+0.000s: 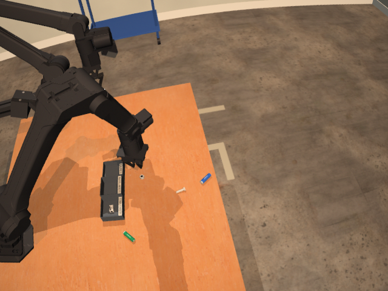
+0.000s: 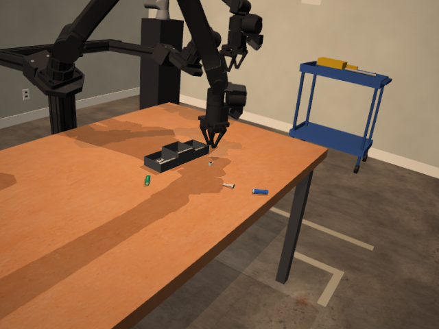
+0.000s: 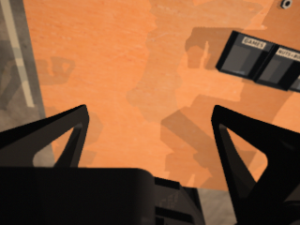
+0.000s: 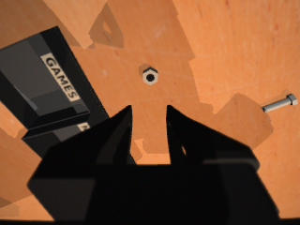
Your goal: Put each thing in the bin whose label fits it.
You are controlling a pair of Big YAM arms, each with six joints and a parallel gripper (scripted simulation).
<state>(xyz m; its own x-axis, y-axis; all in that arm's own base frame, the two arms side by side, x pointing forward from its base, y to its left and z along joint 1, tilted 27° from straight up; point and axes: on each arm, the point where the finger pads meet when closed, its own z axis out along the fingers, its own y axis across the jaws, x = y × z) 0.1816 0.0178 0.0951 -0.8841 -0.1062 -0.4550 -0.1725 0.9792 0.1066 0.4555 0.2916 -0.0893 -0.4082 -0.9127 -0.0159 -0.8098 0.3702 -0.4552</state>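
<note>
Now: right hand 7 cm above the nut. Round my right hand: pencil sharpener: 11 cm behind, 14 cm to the right, 6 cm below; bolt: 15 cm ahead, 7 cm to the right, 7 cm below; blue battery: 24 cm ahead, 3 cm to the right, 7 cm below.
</note>
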